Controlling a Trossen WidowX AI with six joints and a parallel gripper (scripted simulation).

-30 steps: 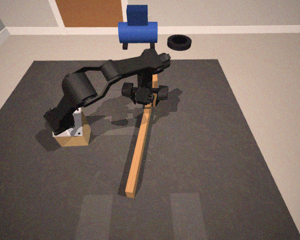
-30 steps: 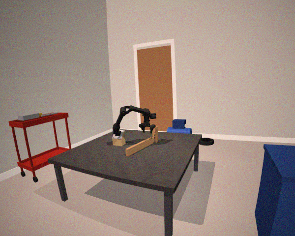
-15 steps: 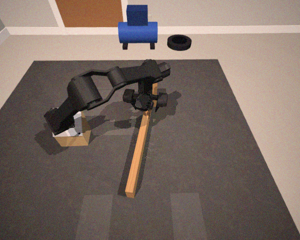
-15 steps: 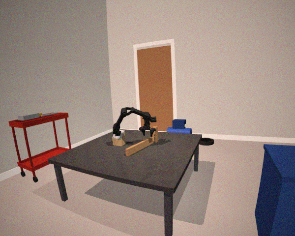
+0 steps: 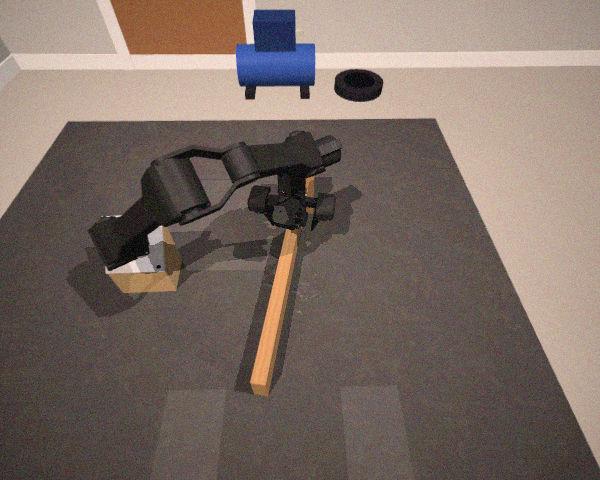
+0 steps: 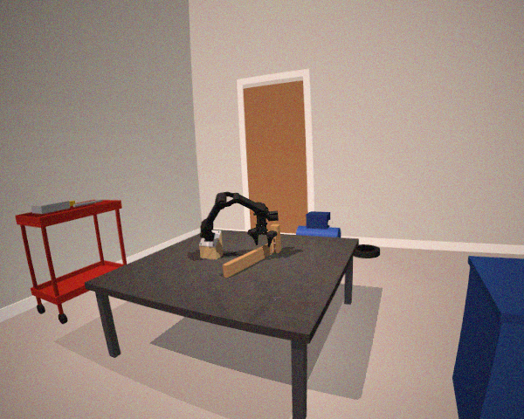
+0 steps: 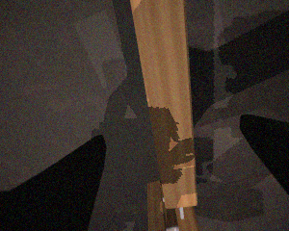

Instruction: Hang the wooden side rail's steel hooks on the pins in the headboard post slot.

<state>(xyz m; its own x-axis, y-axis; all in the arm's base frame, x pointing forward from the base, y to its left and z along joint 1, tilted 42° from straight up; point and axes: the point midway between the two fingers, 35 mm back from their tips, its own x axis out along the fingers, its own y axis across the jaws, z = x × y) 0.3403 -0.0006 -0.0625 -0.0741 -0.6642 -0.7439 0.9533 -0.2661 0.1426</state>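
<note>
The headboard post lies 130 mm to the left of my gripper tip and 50 mm ahead of it.
</note>
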